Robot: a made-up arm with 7 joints.
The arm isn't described. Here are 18 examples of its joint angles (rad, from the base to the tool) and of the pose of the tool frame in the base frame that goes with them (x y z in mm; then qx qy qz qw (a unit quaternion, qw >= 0)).
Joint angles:
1: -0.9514 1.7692 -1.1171 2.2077 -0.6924 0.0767 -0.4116
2: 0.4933 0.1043 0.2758 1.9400 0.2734 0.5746 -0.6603
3: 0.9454 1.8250 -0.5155 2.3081 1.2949 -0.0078 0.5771
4: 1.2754 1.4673 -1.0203 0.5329 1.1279 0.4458 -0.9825
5: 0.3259 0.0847 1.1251 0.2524 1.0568 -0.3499 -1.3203
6: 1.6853 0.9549 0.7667 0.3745 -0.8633 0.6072 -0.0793
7: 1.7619 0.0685 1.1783 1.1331 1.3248 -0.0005 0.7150
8: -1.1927 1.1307 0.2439 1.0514 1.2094 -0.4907 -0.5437
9: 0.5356 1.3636 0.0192 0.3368 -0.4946 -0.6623 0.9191
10: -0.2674 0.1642 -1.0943 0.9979 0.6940 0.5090 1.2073
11: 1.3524 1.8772 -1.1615 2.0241 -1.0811 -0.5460 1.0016
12: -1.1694 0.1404 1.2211 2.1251 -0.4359 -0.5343 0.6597
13: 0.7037 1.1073 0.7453 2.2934 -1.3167 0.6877 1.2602
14: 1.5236 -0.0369 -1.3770 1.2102 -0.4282 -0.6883 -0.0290
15: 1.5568 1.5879 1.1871 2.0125 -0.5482 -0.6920 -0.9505
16: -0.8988 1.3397 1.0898 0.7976 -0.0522 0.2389 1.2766
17: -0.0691 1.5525 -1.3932 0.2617 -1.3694 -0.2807 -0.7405
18: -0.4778 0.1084 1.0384 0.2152 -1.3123 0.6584 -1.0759
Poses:
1: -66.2 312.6 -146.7 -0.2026 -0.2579 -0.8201 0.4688
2: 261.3 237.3 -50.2 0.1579 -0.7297 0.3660 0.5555
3: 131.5 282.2 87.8 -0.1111 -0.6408 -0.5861 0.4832
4: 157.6 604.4 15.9 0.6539 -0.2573 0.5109 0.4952
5: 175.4 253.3 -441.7 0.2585 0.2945 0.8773 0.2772
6: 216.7 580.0 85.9 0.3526 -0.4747 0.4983 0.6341
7: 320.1 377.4 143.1 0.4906 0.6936 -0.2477 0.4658
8: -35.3 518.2 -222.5 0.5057 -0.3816 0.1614 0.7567
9: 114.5 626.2 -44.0 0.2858 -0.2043 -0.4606 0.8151
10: -21.7 54.1 -414.6 -0.7543 0.1927 -0.1507 0.6093
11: 148.1 368.2 51.4 0.4654 0.2196 -0.8182 0.2563
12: -75.0 362.1 -104.6 0.3375 -0.2886 -0.5342 0.7193
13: 59.6 308.0 125.7 0.7658 -0.4457 0.0395 0.4620
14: 332.7 -62.5 25.8 -0.0085 0.6932 0.6807 0.2368
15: -194.4 317.4 80.6 -0.5305 0.0668 -0.1405 0.8333
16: 83.5 601.9 -30.9 0.1202 -0.1101 -0.1655 0.9726
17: 5.8 640.0 -67.9 0.0624 0.2446 -0.9496 0.1858
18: -196.4 255.3 -433.5 0.5727 0.3641 -0.3610 0.6396
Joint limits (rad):
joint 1: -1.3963..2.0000
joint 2: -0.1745..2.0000
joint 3: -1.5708..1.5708
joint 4: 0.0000..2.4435
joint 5: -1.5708..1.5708
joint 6: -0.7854..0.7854
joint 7: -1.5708..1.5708
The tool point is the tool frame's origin. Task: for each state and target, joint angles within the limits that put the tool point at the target. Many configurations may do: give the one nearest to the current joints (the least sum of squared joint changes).
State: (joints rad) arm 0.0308 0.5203 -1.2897 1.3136 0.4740 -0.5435 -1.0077
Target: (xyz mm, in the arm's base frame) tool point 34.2 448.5 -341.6
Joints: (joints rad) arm -0.0383 1.0724 -1.2858 0.8190 0.4740 -0.5435 -1.0077
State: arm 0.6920 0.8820 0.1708 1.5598 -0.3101 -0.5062 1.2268
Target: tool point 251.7 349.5 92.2
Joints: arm 0.9060 0.8385 0.0920 1.6727 -0.3101 -0.5062 1.2268
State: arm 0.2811 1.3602 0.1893 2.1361 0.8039 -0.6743 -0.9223
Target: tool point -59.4 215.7 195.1
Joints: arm 0.9099 1.9528 0.8516 2.2536 0.8039 -0.6743 -0.9223
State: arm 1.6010 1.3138 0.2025 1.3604 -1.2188 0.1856 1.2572
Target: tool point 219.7 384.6 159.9
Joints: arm 1.1938 1.0383 -0.0512 1.5340 -1.2188 0.1856 1.2572
